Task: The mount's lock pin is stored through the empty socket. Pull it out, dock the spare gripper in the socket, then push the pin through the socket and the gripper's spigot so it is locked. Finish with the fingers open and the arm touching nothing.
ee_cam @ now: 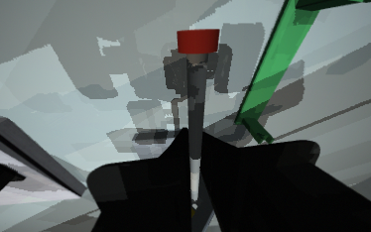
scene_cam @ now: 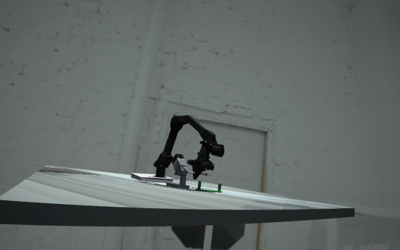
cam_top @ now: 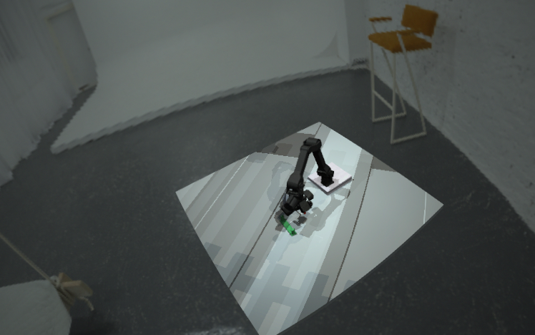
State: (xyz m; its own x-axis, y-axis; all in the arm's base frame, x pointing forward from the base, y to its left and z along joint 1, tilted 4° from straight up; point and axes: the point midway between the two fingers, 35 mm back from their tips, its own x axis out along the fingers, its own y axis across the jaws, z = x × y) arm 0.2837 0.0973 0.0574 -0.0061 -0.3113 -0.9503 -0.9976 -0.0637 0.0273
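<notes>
My gripper tip is 80 mm to the left of the grey mount stand. The rest, counted from my gripper tip: spare gripper 90 mm to the right, 70 mm above, 20 mm behind; green cradle 90 mm ahead, 40 mm to the left, 30 mm below.
</notes>
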